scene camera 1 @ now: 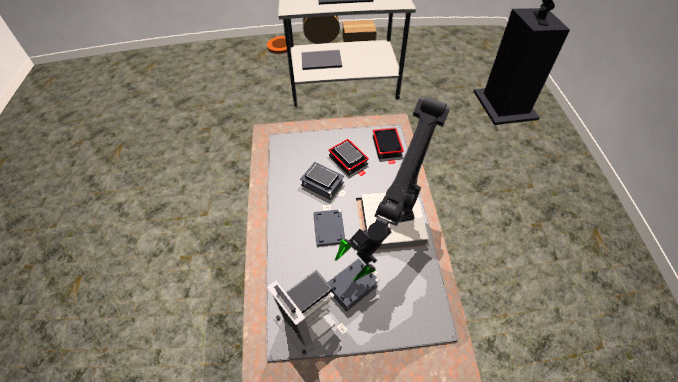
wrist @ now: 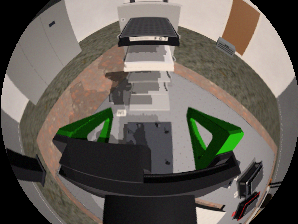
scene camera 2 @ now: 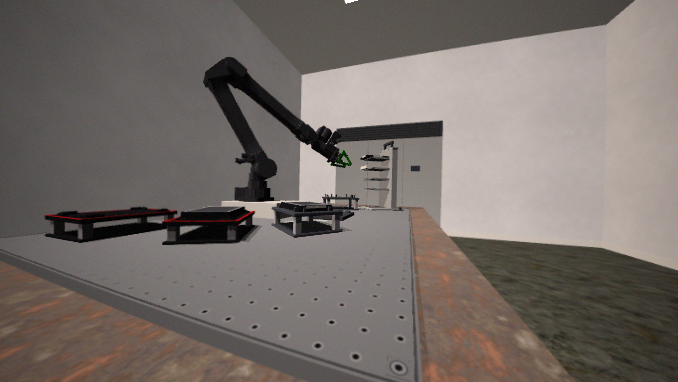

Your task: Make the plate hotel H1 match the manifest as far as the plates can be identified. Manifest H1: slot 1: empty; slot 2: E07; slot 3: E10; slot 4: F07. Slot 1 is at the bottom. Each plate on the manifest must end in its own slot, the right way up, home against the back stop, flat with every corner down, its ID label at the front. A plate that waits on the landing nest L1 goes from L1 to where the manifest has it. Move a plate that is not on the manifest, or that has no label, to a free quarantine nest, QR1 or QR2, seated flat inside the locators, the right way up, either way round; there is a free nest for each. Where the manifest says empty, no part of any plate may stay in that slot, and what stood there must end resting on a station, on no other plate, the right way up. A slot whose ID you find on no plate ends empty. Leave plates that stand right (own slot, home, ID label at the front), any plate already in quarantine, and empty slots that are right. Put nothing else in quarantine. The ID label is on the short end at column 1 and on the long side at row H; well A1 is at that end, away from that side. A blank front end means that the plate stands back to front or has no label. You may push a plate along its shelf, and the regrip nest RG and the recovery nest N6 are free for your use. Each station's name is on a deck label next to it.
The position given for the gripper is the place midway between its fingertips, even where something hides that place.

In view: the gripper (wrist: pixel 149 111), a dark plate (scene camera 2: pixel 210 212), a dark plate (scene camera 1: pixel 312 289) and a white plate (wrist: pixel 139 57).
